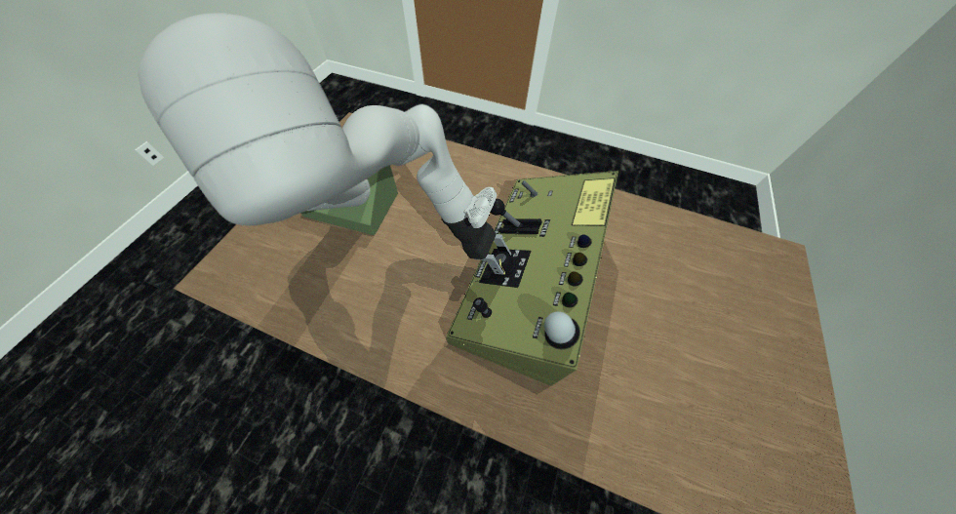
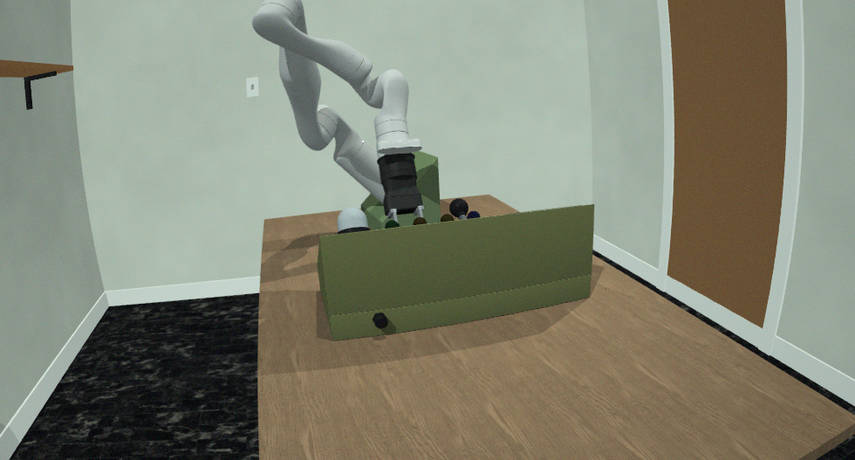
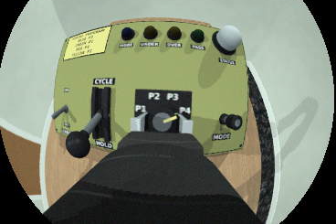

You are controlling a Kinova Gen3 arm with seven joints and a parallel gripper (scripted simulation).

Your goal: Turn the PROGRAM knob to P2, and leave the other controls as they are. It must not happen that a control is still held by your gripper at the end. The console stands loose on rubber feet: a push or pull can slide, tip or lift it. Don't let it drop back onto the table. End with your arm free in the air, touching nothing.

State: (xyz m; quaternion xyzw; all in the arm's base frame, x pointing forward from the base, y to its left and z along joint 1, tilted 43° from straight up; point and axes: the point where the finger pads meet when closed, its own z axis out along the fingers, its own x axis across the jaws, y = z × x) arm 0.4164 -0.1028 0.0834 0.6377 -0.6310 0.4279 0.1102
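The program knob lies 1 cm ahead of my hand, 1 cm to the right of it and 1 cm below it. The rest, counted from my hand: black ball-topped lever: 12 cm to the left; then olive console: 5 cm ahead, 5 cm to the left, 3 cm below; then black toggle switch: 2 cm behind, 12 cm to the right.
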